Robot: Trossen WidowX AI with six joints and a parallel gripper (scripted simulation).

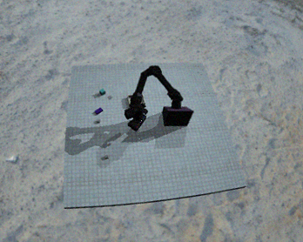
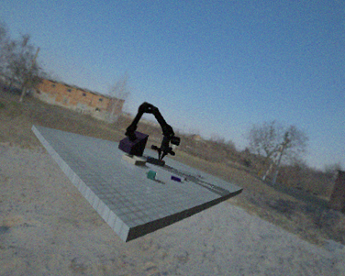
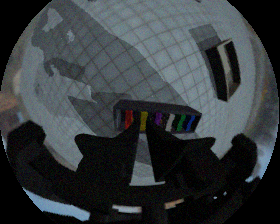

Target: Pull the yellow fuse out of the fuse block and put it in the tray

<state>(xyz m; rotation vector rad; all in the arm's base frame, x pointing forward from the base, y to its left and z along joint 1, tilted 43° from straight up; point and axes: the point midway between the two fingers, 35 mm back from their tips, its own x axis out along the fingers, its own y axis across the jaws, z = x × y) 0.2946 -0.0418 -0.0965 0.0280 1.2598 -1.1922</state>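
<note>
The tray is 4 cm behind my gripper tip, 24 cm to the right of it and 3 cm below it. Also, from my gripper tip: purple block: 27 cm ahead, 19 cm to the right, 3 cm below; teal cube: 22 cm ahead, 37 cm to the right, 2 cm below; yellow fuse: 1 cm below.
</note>
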